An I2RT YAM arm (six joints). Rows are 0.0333 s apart.
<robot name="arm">
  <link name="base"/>
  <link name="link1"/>
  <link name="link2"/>
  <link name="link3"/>
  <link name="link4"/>
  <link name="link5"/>
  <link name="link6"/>
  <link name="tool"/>
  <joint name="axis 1" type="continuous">
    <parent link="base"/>
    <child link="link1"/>
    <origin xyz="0 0 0.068"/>
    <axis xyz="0 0 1"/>
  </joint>
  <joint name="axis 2" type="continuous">
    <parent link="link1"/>
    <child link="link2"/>
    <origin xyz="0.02 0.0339 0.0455"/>
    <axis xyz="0 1 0"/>
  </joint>
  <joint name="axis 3" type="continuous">
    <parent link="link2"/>
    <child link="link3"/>
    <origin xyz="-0.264 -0.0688 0"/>
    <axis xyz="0 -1 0"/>
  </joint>
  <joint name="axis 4" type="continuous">
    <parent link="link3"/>
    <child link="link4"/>
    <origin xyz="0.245 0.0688 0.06"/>
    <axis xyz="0 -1 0"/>
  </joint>
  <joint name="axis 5" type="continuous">
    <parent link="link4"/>
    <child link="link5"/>
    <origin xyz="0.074 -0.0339 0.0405"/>
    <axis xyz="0 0 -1"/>
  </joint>
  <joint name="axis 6" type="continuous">
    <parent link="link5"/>
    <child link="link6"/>
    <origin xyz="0.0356 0 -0.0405"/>
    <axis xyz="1 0 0"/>
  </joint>
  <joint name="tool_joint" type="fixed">
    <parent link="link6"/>
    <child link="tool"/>
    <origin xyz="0 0 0" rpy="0 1.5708 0"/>
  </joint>
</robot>
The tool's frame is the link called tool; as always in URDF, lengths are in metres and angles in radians. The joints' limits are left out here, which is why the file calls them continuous.
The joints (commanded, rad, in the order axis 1, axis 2, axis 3, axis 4, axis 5, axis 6), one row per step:
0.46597, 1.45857, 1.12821, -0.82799, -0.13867, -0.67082
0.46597, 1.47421, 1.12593, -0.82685, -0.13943, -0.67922
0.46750, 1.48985, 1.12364, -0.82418, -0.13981, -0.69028
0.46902, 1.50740, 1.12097, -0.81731, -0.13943, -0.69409
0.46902, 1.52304, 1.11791, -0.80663, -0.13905, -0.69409
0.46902, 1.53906, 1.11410, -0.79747, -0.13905, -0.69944
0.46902, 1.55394, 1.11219, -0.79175, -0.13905, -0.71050
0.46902, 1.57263, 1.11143, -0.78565, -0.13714, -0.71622
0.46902, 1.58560, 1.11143, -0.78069, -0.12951, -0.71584
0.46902, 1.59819, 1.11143, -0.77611, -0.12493, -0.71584
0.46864, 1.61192, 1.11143, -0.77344, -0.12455, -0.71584
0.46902, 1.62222, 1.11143, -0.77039, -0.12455, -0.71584
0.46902, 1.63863, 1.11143, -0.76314, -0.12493, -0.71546
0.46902, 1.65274, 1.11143, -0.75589, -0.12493, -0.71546
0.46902, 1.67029, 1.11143, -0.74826, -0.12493, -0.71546
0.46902, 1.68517, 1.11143, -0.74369, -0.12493, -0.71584
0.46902, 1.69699, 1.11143, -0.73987, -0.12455, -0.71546
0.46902, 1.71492, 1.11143, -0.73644, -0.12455, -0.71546
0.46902, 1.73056, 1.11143, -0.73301, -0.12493, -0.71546
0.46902, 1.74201, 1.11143, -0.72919, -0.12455, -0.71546
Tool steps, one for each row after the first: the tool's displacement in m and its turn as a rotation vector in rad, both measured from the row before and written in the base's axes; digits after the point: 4 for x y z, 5 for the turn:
0.0017, 0.0009, -0.0048, -0.00931, 0.01280, 0.00795
0.0016, 0.0013, -0.0048, -0.00956, 0.01055, 0.01181
0.0021, 0.0015, -0.0053, -0.00733, 0.01066, 0.00489
0.0023, 0.0012, -0.0047, -0.00394, 0.00699, -0.00013
0.0020, 0.0010, -0.0052, -0.00612, 0.00803, 0.00497
0.0018, 0.0009, -0.0045, -0.00760, 0.00684, 0.01032
0.0023, 0.0011, -0.0052, -0.00893, 0.00956, 0.00474
0.0018, 0.0006, -0.0035, -0.01000, 0.00397, -0.00276
0.0016, 0.0006, -0.0034, -0.00751, 0.00517, -0.00141
0.0015, 0.0006, -0.0038, -0.00532, 0.00970, -0.00049
0.0011, 0.0007, -0.0029, -0.00328, 0.00647, 0.00038
0.0020, 0.0010, -0.0045, -0.00374, 0.00843, -0.00025
0.0017, 0.0009, -0.0039, -0.00310, 0.00612, 0.00000
0.0020, 0.0010, -0.0049, -0.00448, 0.00885, 0.00000
0.0014, 0.0007, -0.0043, -0.00472, 0.00911, 0.00036
0.0011, 0.0006, -0.0034, -0.00388, 0.00705, -0.00046
0.0014, 0.0007, -0.0053, -0.00655, 0.01293, 0.00000
0.0012, 0.0006, -0.0046, -0.00519, 0.01106, 0.00008
0.0010, 0.0005, -0.0034, -0.00378, 0.00664, -0.00008

